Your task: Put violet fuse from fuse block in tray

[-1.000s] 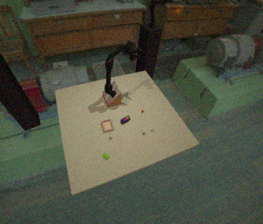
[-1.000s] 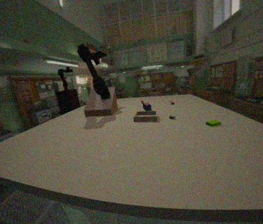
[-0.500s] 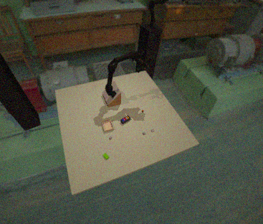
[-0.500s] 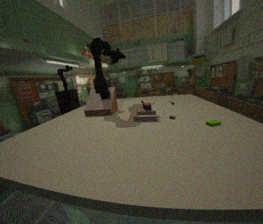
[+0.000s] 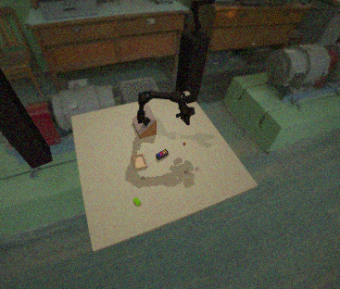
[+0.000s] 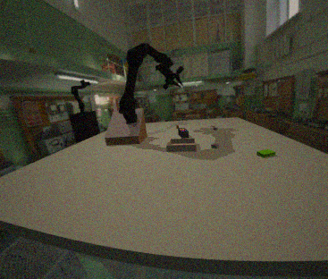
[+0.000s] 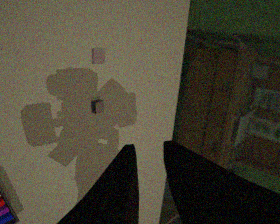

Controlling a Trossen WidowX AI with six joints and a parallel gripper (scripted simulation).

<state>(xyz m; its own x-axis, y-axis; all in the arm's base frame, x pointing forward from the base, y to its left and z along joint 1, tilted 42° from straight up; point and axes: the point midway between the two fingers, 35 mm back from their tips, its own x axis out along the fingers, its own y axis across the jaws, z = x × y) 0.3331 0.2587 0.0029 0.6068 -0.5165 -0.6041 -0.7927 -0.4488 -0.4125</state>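
The violet fuse is 3 cm behind my gripper tip, 22 cm to the right of it and 29 cm below it. Also, from my gripper tip: red fuse 3 cm behind, 20 cm to the right, 29 cm below; then yellow fuse 3 cm behind, 16 cm to the right, 29 cm below; then white fuse 3 cm behind, 18 cm to the right, 29 cm below.
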